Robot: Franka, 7 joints.
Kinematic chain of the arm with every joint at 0, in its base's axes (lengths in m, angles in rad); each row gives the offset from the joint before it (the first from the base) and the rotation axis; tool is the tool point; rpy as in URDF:
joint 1: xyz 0 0 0.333 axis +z
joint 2: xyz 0 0 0 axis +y
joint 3: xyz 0 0 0.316 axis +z
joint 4: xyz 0.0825 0 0 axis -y
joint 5: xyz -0.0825 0 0.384 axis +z
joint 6: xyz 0 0 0 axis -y
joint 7: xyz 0.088 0 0 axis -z
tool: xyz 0 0 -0.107 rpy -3.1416 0 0
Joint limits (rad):
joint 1: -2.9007..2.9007
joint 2: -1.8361..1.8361
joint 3: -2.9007..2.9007
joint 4: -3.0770..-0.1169
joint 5: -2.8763..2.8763
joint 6: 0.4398..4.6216
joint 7: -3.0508..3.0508
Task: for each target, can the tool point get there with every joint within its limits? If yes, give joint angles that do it. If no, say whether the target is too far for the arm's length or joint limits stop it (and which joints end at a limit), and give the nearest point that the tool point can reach.
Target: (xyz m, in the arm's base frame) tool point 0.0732 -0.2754 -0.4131
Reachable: no: joint limits stop it (at a limit: joint 2) | nearest point 0.0732 -0.2753 -0.3608 | short by 0.052 m
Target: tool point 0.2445 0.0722 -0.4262
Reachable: no: joint limits stop it (at a limit: joint 2) | nearest point 0.2475 0.0731 -0.3602 | short by 0.066 m
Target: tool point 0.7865 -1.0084 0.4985
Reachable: no: too far | nearest point 0.5232 -0.6709 0.4431 | short by 0.432 m
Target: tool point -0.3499 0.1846 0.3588
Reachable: yes | joints -2.1047 0.5632 -1.8156 -2.3021 0.8106 1.0943 1.1196
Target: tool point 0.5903 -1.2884 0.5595
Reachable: no: too far | nearest point 0.3529 -0.7702 0.4684 | short by 0.577 m
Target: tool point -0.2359 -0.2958 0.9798
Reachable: yes | joints 1.8504 -0.8491 0.4627 -1.1000 1.5710 1.3464 -1.0050
